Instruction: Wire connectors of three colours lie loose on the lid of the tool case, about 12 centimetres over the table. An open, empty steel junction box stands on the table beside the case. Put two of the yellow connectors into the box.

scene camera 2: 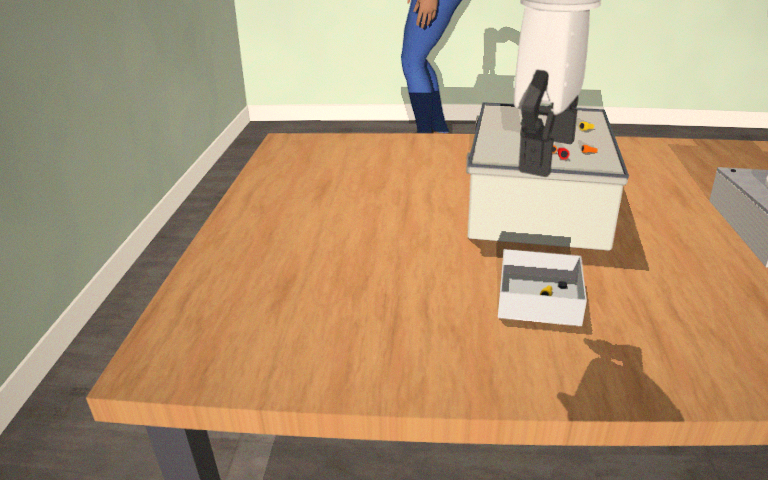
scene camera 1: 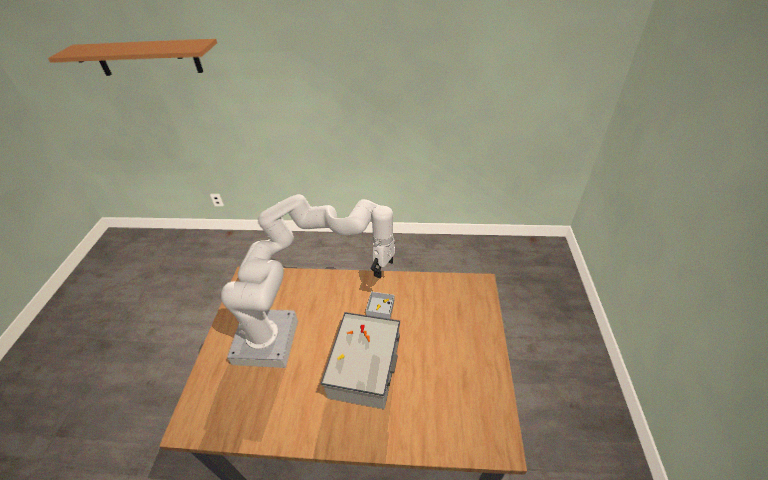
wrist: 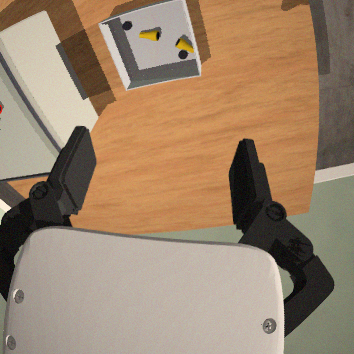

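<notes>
Two yellow connectors lie apart on the floor of the steel junction box; in scene camera 2 one of them shows, and the near wall hides part of the inside. A third yellow connector lies on the case lid. A red connector and orange ones also lie there. My gripper is wide open and empty, high above the table, on the box's side away from the case.
The tool case stands right beside the box, its lid higher than the box rim. The arm's base plate is on the table's left in scene camera 1. A person stands behind the table in scene camera 2. A shelf hangs on the wall.
</notes>
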